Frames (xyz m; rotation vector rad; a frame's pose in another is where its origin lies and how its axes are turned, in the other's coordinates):
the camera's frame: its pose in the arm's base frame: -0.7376 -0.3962 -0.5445 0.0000 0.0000 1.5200
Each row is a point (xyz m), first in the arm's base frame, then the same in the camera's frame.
Working: the arm's base frame: its pose in the camera's frame: 0.4331 -0.7165 0.5445 0.0000 0.0000 -1.5200

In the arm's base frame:
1: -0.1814 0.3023 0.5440
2: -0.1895 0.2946 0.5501
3: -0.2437 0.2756 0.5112
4: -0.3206 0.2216 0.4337
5: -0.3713 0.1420 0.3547
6: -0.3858 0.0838 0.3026
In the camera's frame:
1: 0.7258 -0.5200 1.0885
2: 0.7177 -0.5123 1.0946
3: 0.6960 -0.4592 1.0557
4: 0.6382 -0.3851 0.9782
5: 0.5561 -0.3385 0.8992
6: 0.4972 -0.3270 0.8471

